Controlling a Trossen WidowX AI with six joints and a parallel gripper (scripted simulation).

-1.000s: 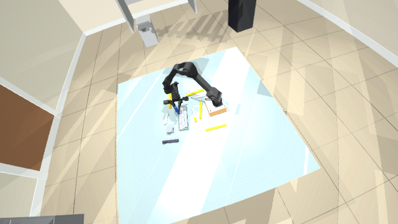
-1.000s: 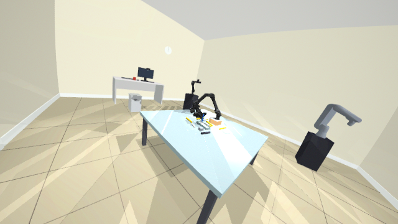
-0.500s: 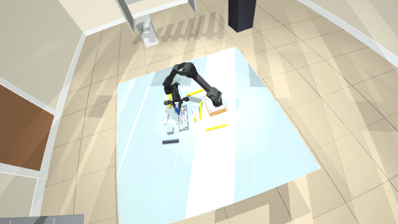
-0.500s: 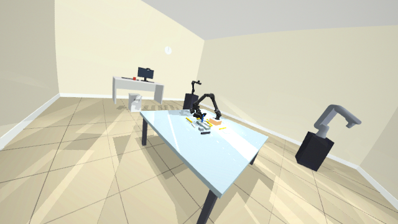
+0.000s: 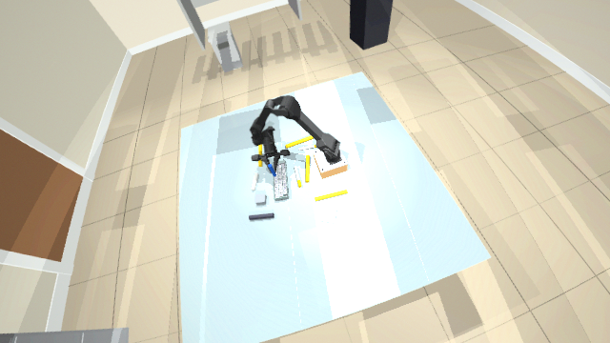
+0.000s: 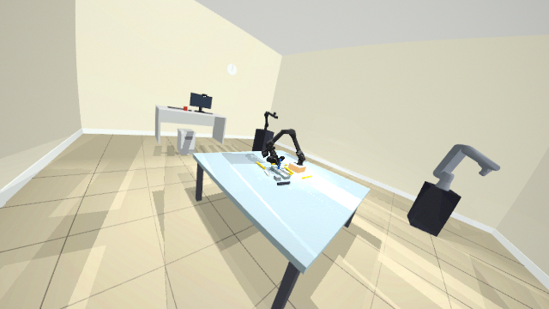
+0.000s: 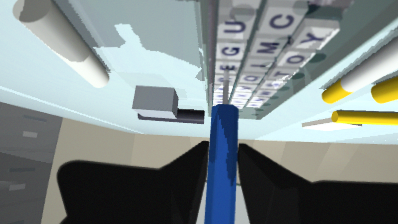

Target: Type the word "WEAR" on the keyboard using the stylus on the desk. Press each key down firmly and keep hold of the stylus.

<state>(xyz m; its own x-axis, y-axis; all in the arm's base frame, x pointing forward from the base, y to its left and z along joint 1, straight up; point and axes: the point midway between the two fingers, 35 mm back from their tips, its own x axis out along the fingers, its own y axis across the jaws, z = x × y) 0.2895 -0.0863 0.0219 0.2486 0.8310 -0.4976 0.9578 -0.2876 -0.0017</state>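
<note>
My gripper tip is 11 cm short of the grey block, 8 cm to the right of it and 6 cm above it. Round my gripper tip: dark bar: 16 cm to the left, 13 cm ahead, 6 cm below; white flat tile: 28 cm to the left, 15 cm behind, 7 cm below; blue stylus: 1 cm below.
</note>
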